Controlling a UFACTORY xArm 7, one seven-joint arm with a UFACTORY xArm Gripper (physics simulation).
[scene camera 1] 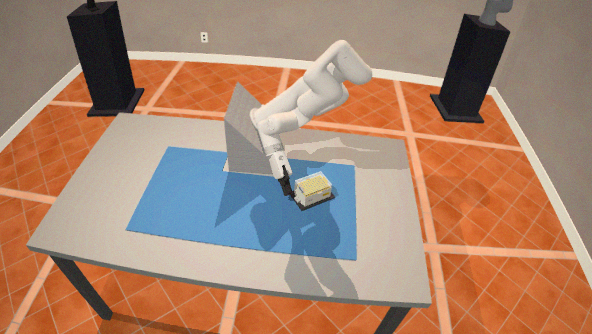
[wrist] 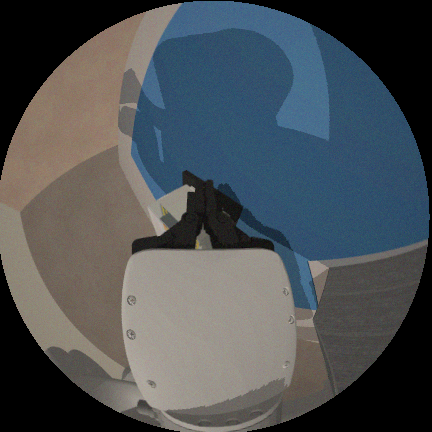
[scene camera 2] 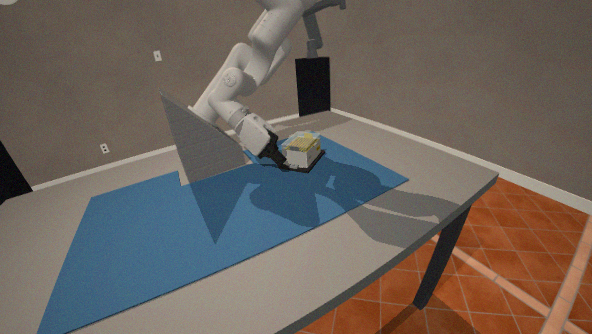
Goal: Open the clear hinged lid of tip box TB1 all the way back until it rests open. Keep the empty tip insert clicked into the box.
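Same spot on a tip box TB1: (scene camera 1: 302, 196) and (wrist: 174, 202).
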